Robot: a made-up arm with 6 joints.
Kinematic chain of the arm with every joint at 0, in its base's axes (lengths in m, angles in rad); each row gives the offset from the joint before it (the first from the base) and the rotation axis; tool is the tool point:
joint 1: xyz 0 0 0.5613 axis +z
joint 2: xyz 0.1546 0 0 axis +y
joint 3: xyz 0 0 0.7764 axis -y
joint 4: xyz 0 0 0.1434 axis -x
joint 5: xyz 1.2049 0 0 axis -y
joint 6: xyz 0.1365 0 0 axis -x
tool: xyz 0 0 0
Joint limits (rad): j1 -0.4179..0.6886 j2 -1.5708..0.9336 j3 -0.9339..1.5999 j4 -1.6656..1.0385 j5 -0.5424..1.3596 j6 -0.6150..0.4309
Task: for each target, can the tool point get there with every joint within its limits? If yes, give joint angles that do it. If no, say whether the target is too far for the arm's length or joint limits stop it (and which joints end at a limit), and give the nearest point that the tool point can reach.
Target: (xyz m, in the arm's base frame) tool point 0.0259 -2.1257 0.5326
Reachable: no: joint limits stop it (at a limit: joint 1, joint 3, joint 5) | nearest point -1.3499 -1.2838 0.5224 | short by 1.613 m
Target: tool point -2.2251 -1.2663 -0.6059
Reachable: no: too far | nearest point -1.6545 -0.9416 0.2735 | short by 1.097 m
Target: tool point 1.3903 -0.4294 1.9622
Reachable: yes | joints -0.2527 0.2013 0.5397 -0.7006 0.8851 -0.1760
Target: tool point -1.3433 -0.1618 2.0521
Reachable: yes | joints 0.1005 -0.8636 1.3285 -0.7483 0.2857 -0.4629
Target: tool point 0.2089 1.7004 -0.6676
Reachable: no: joint limits stop it (at a limit: joint 1, joint 2, joint 4) | nearest point 0.7952 0.7916 -0.2122 | short by 1.173 m
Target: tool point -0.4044 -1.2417 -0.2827
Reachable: no: joint limits stop it (at a limit: joint 1, joint 2, joint 3, joint 5) | nearest point -1.3662 -1.2479 0.2888 | short by 1.119 m
